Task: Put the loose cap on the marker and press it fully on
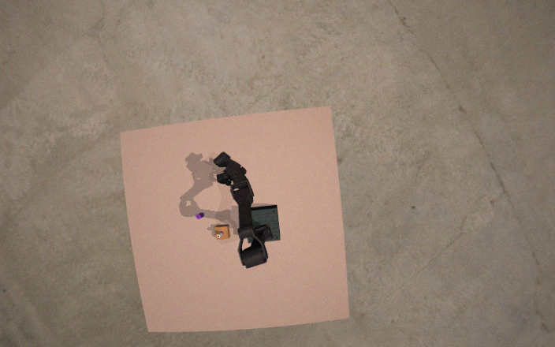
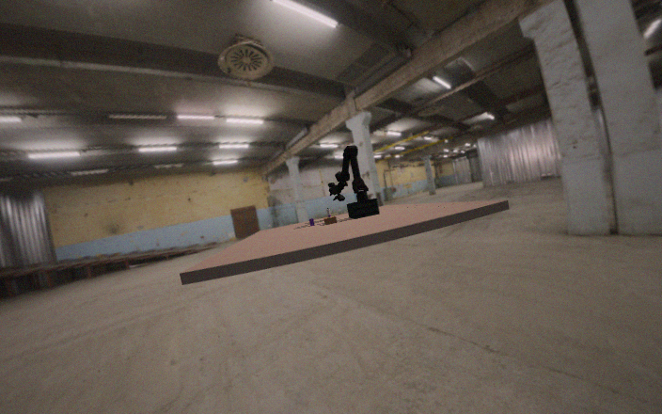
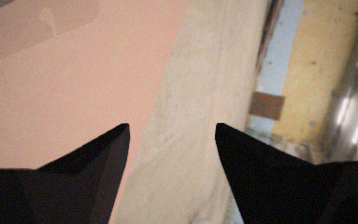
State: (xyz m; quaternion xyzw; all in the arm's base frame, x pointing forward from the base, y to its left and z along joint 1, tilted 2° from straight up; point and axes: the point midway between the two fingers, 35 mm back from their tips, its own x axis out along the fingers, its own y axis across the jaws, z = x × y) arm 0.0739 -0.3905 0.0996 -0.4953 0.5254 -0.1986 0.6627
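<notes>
Right now the purple cap is 27 cm to the left of my gripper tip, 26 cm ahead of it and 15 cm below it. The rest, counted from my gripper tip: holder block: 39 cm to the left, 16 cm ahead, 15 cm below.
</notes>
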